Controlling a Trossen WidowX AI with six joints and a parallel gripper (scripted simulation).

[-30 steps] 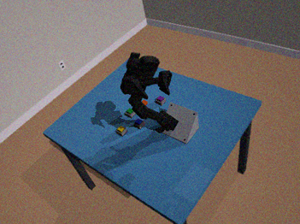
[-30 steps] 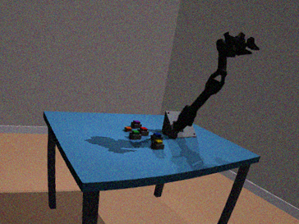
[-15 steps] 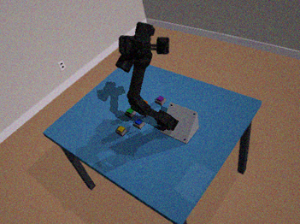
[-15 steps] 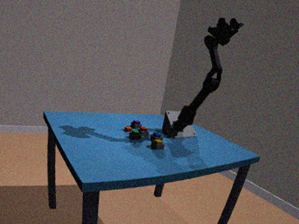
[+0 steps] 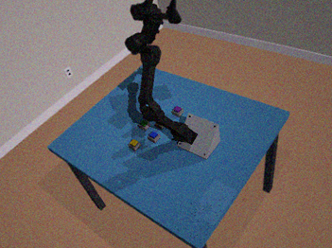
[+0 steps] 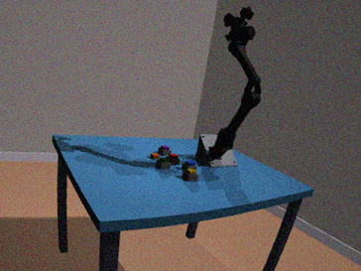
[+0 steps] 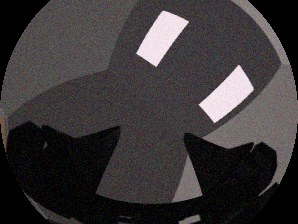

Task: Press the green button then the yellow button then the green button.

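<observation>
The green button is 78 cm below my gripper tip, 33 cm ahead of it and 5 cm to the left of it. From my gripper tip the other things lie so: blue button 78 cm below, 22 cm ahead, 8 cm to the left; yellow button 78 cm below, 26 cm ahead, 19 cm to the left.
</observation>
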